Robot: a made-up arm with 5 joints. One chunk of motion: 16 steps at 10 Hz.
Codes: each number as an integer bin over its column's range. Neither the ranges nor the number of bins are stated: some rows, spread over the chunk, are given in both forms.
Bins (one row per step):
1: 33 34 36 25 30
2: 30 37 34 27 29
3: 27 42 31 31 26
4: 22 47 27 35 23
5: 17 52 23 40 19
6: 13 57 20 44 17
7: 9 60 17 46 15
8: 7 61 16 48 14
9: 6 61 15 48 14
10: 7 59 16 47 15
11: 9 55 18 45 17
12: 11 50 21 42 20
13: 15 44 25 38 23
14: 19 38 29 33 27
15: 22 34 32 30 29
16: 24 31 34 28 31
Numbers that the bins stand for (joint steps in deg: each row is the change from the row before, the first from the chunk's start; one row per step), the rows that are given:
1: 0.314 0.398 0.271 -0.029 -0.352
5: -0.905 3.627 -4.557 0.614 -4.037
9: -1.743 5.241 -7.529 0.957 -5.711
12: -1.362 3.268 -5.300 0.700 -3.702
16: -0.371 -0.140 -0.471 0.100 -0.017
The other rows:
2: 0.086 0.937 -0.471 0.057 -0.687
3: -0.143 1.833 -1.586 0.229 -1.692
4: -0.524 2.730 -3.071 0.400 -2.697
6: -1.210 4.524 -5.671 0.786 -4.706
7: -1.514 5.062 -6.786 0.871 -5.376
8: -1.667 5.241 -7.157 0.957 -5.711
10: -1.667 4.883 -7.157 0.914 -5.376
11: -1.514 4.165 -6.414 0.829 -4.706
13: -1.057 2.192 -3.814 0.529 -2.697
14: -0.752 1.116 -2.329 0.314 -1.357
15: -0.524 0.398 -1.214 0.186 -0.687

